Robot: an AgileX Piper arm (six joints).
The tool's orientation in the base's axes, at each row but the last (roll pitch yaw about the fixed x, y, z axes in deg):
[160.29, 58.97, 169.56]
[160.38, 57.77, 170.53]
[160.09, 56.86, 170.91]
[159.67, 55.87, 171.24]
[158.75, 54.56, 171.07]
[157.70, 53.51, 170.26]
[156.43, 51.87, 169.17]
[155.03, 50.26, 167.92]
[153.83, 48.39, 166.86]
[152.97, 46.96, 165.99]
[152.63, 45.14, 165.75]
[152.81, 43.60, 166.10]
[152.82, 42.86, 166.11]
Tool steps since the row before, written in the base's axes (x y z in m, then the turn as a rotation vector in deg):
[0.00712, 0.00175, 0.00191, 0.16, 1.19, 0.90]
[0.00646, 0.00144, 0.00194, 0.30, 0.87, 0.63]
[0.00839, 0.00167, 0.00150, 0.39, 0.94, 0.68]
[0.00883, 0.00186, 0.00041, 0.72, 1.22, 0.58]
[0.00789, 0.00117, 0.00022, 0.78, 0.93, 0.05]
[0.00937, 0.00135, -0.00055, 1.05, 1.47, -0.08]
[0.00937, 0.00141, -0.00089, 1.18, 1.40, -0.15]
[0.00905, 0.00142, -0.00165, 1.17, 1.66, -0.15]
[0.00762, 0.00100, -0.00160, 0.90, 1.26, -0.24]
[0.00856, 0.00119, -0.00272, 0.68, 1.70, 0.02]
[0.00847, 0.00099, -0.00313, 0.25, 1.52, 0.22]
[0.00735, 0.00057, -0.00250, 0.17, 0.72, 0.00]
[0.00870, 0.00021, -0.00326, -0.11, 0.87, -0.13]
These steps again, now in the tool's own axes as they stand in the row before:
[-0.00508, 0.00123, 0.00548, -0.74, 1.30, -0.08]
[-0.00491, 0.00094, 0.00475, -0.61, 0.92, 0.11]
[-0.00564, 0.00079, 0.00656, -0.70, 0.99, 0.17]
[-0.00508, 0.00064, 0.00744, -0.78, 1.20, 0.56]
[-0.00459, 0.00002, 0.00652, -0.40, 0.79, 0.83]
[-0.00491, -0.00017, 0.00811, -0.40, 1.25, 1.25]
[-0.00482, -0.00015, 0.00821, -0.44, 1.14, 1.37]
[-0.00420, -0.00025, 0.00830, -0.39, 1.39, 1.43]
[-0.00358, -0.00041, 0.00697, -0.21, 1.02, 1.17]
[-0.00348, -0.00063, 0.00834, -0.18, 1.54, 0.97]
[-0.00340, -0.00091, 0.00837, -0.06, 1.48, 0.48]
[-0.00334, -0.00097, 0.00696, 0.01, 0.66, 0.33]
[-0.00394, -0.00166, 0.00825, 0.32, 0.78, 0.27]

